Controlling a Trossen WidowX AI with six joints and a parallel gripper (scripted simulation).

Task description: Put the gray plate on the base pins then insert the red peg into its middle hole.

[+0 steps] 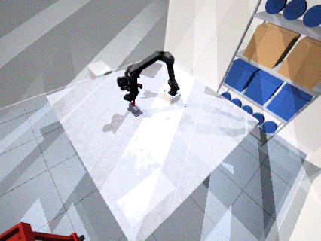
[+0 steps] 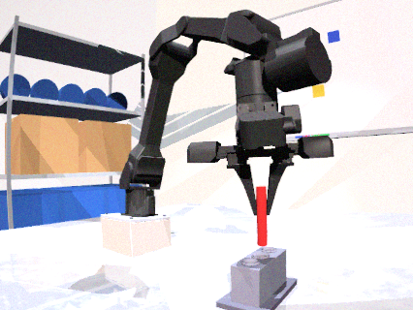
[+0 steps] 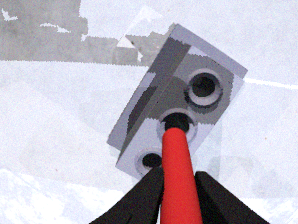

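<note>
Right now the red peg is right at my gripper tip. The rest, counted from my gripper tip: base (11 cm below); then gray plate (7 cm below).
</note>
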